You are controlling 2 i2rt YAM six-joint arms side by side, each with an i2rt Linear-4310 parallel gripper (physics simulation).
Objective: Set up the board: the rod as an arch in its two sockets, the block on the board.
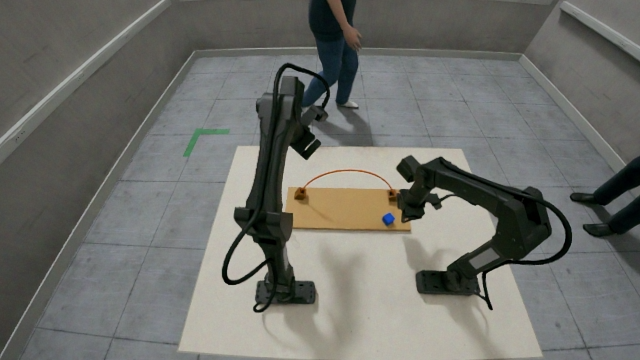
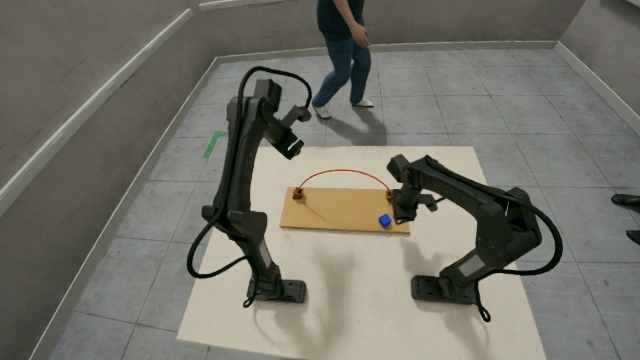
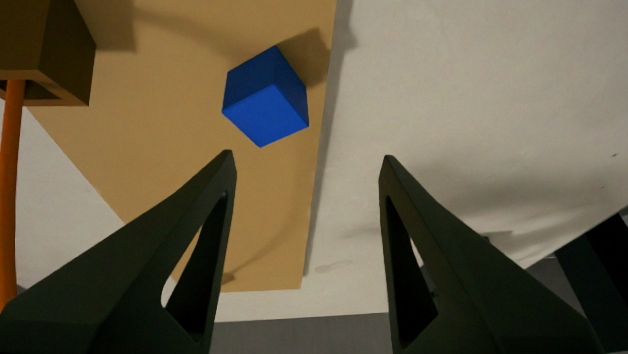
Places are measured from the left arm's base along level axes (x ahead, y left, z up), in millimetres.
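Where they show: left gripper, between the fingertips: (image 1: 300, 144) (image 2: 288, 144); right gripper, between the fingertips: (image 1: 401, 215) (image 2: 396, 217) (image 3: 308, 163); left arm's base, origin of its link: (image 1: 285, 291) (image 2: 275, 289); right arm's base, origin of its link: (image 1: 449, 282) (image 2: 445, 289).
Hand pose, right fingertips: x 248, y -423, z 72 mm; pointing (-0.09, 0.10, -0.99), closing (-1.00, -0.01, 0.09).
Observation:
Each offset is from my right fingertips to the centre of the thing. "spot": to the spot under its first point. Level surfaces: height alone.
The orange rod {211 mm left, 132 mm ahead, 25 mm down} (image 1: 348, 170) (image 2: 343, 170) (image 3: 10, 190) stands as an arch, its ends at the left socket {spot: 386 mm left, 127 mm ahead, 46 mm down} (image 1: 300, 193) (image 2: 298, 193) and the right socket {spot: 0 mm left, 115 mm ahead, 48 mm down} (image 1: 392, 195) (image 2: 389, 194) (image 3: 65, 65). The blue block {29 mm left, 19 mm ahead, 71 mm down} (image 1: 388, 219) (image 2: 384, 220) (image 3: 266, 112) rests on the tan board (image 1: 345, 212) (image 2: 340, 212) (image 3: 165, 115) near its right front corner. My right gripper (image 3: 308, 163) is open beside the block, with nothing between its fingers; the block shows beyond the left-hand fingertip. My left gripper (image 1: 312, 151) (image 2: 296, 150) is open, raised behind the board's left part, away from rod and block.
A cream table {109 mm down} (image 1: 370, 320) (image 2: 370, 325) carries the board and both arm bases. The right arm reaches over the board's right end, close to the right socket. A person (image 1: 337, 55) (image 2: 347, 55) stands behind the table; another person's legs show at the right.

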